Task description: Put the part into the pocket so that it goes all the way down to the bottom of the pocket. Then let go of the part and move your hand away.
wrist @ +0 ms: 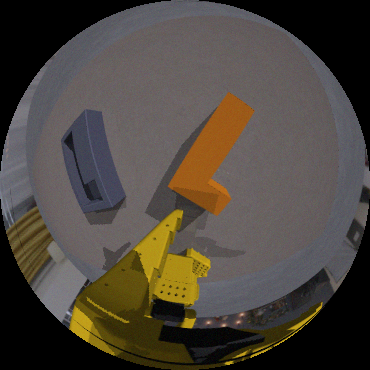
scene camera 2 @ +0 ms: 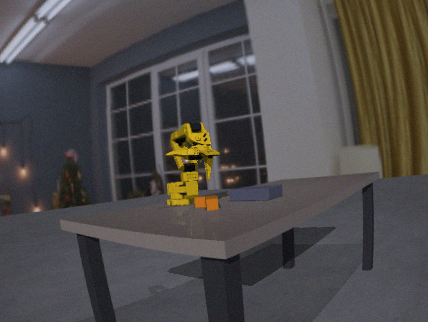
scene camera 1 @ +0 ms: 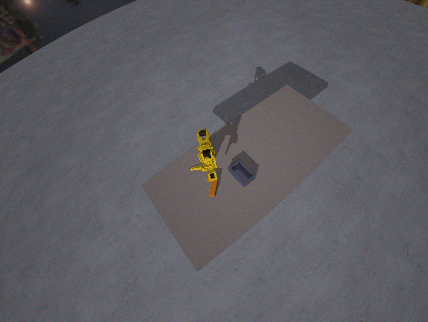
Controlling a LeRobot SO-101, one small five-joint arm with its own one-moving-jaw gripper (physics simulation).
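Places are measured from the arm's base along level axes (x right, y ahead, z up), in centimetres.
Where they show: end effector, tool point: [wrist: 181, 217] [scene camera 2: 207, 179]; arm's base, origin of the base link: [wrist: 178, 257] [scene camera 2: 189, 203].
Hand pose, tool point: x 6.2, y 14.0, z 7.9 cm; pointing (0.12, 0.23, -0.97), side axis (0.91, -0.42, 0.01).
Things, the pixels of their top centre, and the offset from my tool point. Level surfaces: height alone.
- orange L-shaped part, middle of its top: [wrist: 226, 155] [scene camera 2: 205, 197] [scene camera 1: 210, 185] dy +2.1, dx +4.1, dz -4.9 cm
- blue-grey block, middle of its top: [wrist: 77, 166] [scene camera 2: 255, 187] [scene camera 1: 241, 171] dy +7.0, dx -14.2, dz -4.3 cm
- table, its level: dz -7.9 cm
The orange L-shaped part [scene camera 1: 213, 188] [scene camera 2: 212, 202] [wrist: 210, 150] lies on the table. In the wrist view its long arm points away from the gripper, and its short arm sticks out to the right at the near end. The blue-grey block [scene camera 1: 246, 182] [scene camera 2: 256, 193] [wrist: 107, 165] with the pocket stands apart from the part, to its left in the wrist view; the visible pocket holds no part. My gripper [scene camera 1: 202, 172] [scene camera 2: 188, 166] is fully open and empty, raised above the table. Its notched fixed jaw [wrist: 161, 237] points toward the part's near end. In scene camera 1 the gripper covers some of that end.
The arm's yellow base [scene camera 2: 182, 192] stands on the table [scene camera 1: 285, 125] [scene camera 2: 150, 225], behind the part in scene camera 2. The table's edges drop to a grey floor. Shadows of the arm fall on the tabletop near the block and the part.
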